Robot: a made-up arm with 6 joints. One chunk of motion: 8 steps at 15 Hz.
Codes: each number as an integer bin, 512 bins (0 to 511) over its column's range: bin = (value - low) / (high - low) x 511, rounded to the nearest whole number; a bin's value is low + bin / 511 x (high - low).
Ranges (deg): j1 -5..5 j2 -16..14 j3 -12..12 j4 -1..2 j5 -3..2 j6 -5..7
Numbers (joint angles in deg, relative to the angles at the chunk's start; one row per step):
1: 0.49 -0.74 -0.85 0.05 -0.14 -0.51
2: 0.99 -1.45 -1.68 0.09 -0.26 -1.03
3: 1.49 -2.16 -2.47 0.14 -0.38 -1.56
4: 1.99 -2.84 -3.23 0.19 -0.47 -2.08
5: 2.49 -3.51 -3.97 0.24 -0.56 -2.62
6: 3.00 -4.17 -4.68 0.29 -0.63 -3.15
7: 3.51 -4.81 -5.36 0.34 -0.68 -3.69
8: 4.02 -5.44 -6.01 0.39 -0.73 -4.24
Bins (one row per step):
1: 281 260 237 179 292 191
2: 306 248 220 186 280 169
3: 332 236 203 194 268 146
4: 357 224 187 203 259 124
5: 383 213 171 211 249 101
6: 409 202 156 220 242 79
7: 435 191 141 228 237 56
8: 461 180 128 237 232 32

